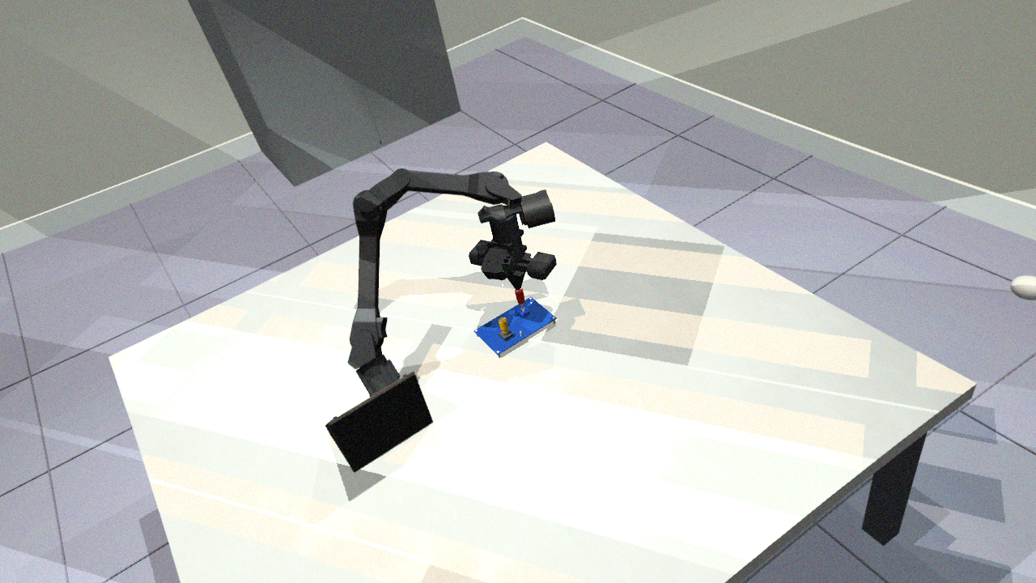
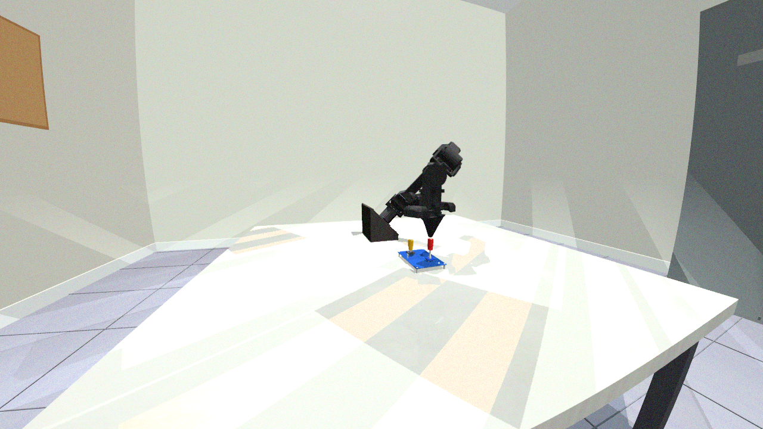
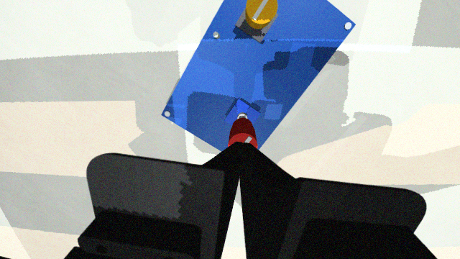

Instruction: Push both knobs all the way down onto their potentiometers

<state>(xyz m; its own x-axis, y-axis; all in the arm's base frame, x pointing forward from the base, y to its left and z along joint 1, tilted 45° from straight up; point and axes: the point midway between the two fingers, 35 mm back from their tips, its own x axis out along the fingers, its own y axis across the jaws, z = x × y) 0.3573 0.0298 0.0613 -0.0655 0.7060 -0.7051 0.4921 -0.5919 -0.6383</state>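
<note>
The red knob is 2 cm below my gripper tip. Also, from my gripper tip: yellow knob: 7 cm behind, 4 cm to the right, 4 cm below.
</note>
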